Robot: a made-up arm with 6 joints.
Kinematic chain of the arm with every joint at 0, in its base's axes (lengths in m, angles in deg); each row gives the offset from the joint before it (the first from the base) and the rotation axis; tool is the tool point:
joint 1: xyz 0 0 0.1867 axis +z
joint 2: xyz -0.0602 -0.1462 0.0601 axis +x
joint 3: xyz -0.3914 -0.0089 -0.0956 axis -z
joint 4: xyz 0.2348 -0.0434 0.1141 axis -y
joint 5: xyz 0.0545 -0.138 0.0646 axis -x
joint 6: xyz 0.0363 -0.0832 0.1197 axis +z
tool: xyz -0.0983 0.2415 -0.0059
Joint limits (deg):
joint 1: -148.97..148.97
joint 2: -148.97..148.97
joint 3: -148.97..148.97
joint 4: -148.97..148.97
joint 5: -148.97..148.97
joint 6: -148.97..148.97
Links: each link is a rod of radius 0.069 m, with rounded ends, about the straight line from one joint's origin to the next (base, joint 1, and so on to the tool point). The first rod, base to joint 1, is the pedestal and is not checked.
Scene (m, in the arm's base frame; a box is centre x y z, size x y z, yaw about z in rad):
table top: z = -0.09
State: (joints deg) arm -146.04 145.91 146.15 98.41 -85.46 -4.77
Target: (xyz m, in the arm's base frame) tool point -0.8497 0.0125 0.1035
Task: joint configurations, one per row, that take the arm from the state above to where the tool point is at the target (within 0.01 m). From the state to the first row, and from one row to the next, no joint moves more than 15 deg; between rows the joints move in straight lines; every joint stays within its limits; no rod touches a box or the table.
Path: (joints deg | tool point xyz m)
1: -131.97 146.29 146.50 94.56 -86.73 -10.10 | 0.1334 0.6880 0.3474
2: -117.90 146.68 146.85 90.70 -87.99 -15.43 | -0.0609 0.7124 0.3145
3: -103.83 147.06 147.21 86.85 -89.26 -20.76 | -0.2532 0.6876 0.2794
4: -89.75 147.44 147.56 82.99 -90.53 -26.08 | -0.4321 0.6169 0.2429
5: -75.68 147.82 147.91 79.14 -91.79 -31.41 | -0.5875 0.5062 0.2060
6: -61.61 148.20 148.27 75.28 -93.06 -36.74 | -0.7122 0.3630 0.1698
7: -47.54 148.59 148.62 71.43 -94.33 -42.07 | -0.8007 0.1956 0.1353
8: -33.47 148.97 148.97 67.57 -95.59 -47.40 | -0.8497 0.0125 0.1035

